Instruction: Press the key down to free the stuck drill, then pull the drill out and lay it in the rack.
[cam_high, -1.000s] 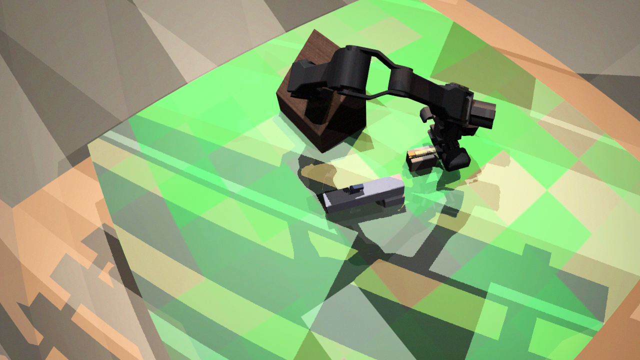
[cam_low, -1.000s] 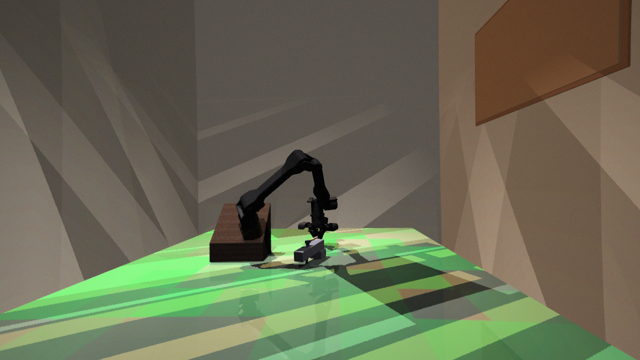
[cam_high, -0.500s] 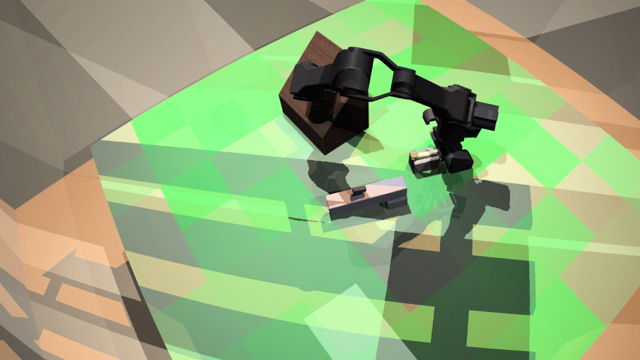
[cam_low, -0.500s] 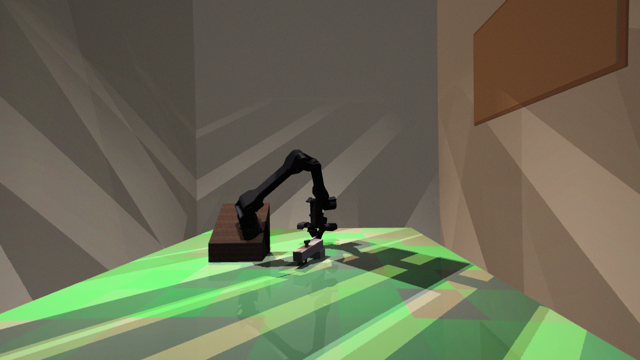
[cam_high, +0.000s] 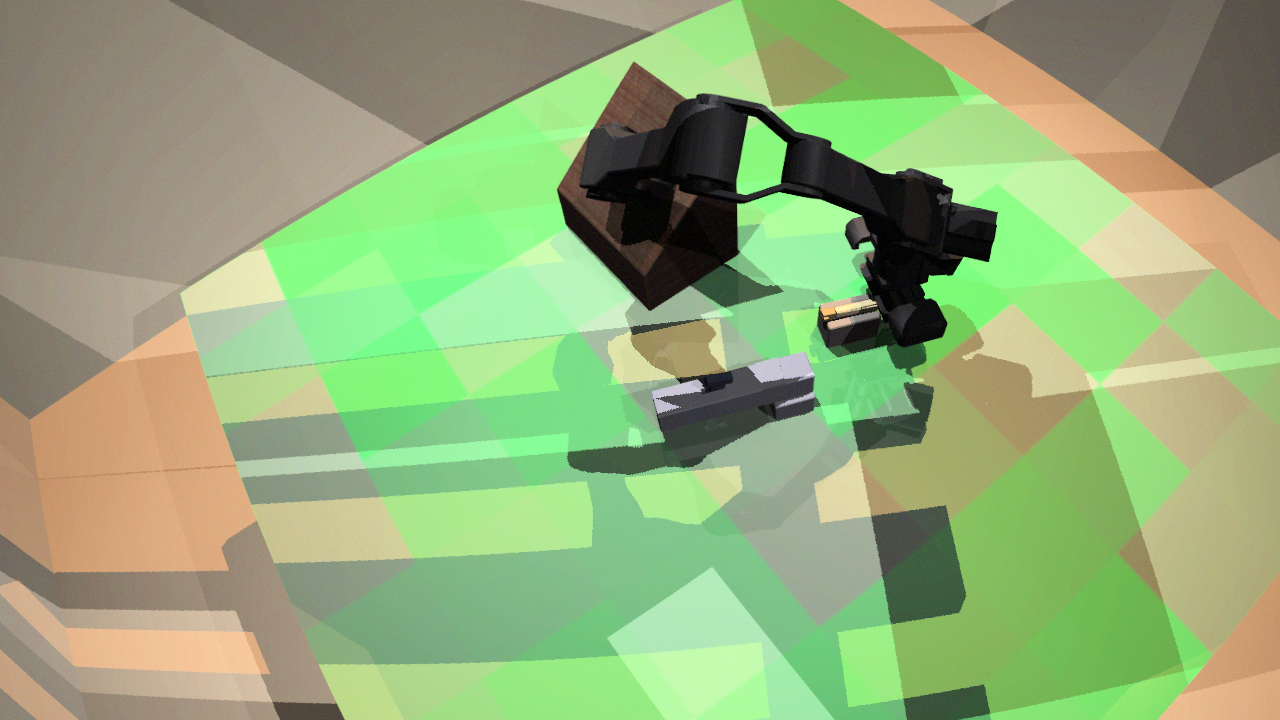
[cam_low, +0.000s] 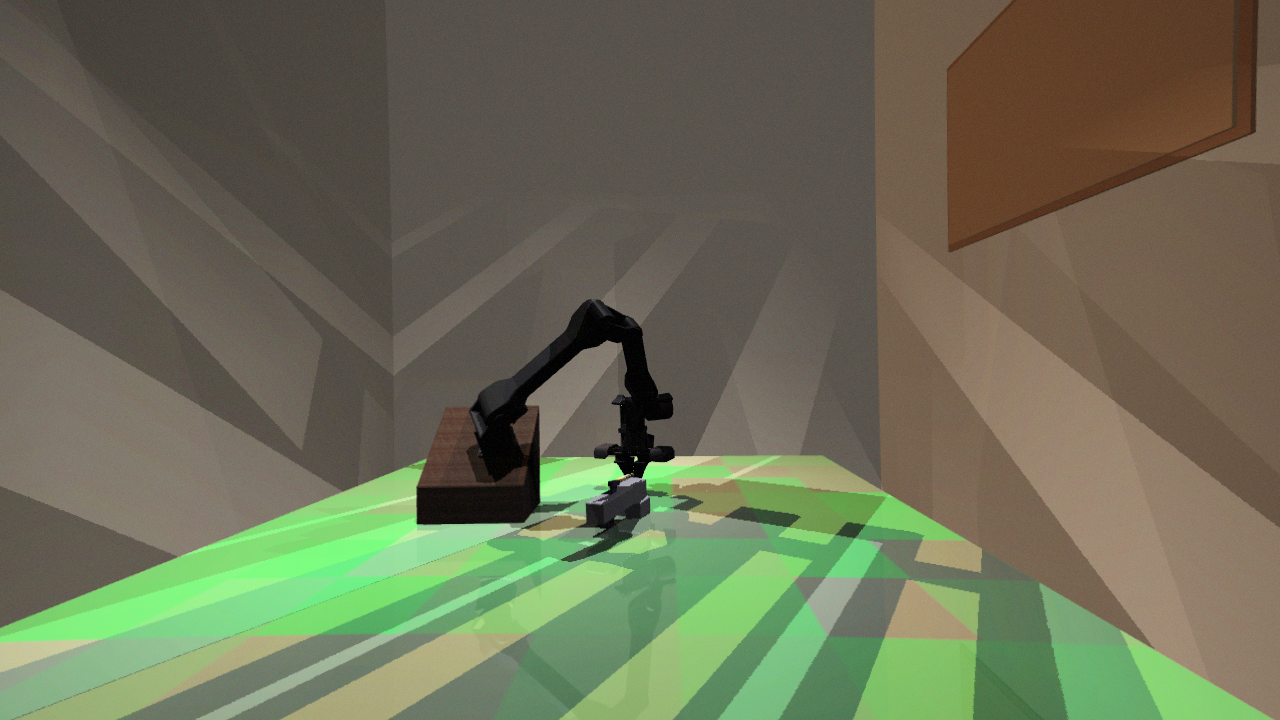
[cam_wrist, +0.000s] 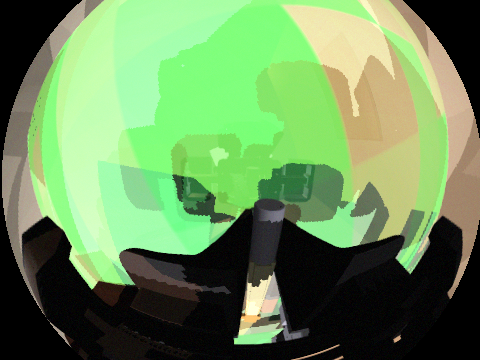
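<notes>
Right now my gripper tip is 20 mm past the drill, 40 mm to the left of it and 30 mm below it. Also, from my gripper tip: dark key: 20 mm behind, 250 mm to the right, 40 mm above; then grey block: 10 mm behind, 230 mm to the right, 30 mm above; then rack: 20 mm behind, 50 mm to the right, 10 mm above.
</notes>
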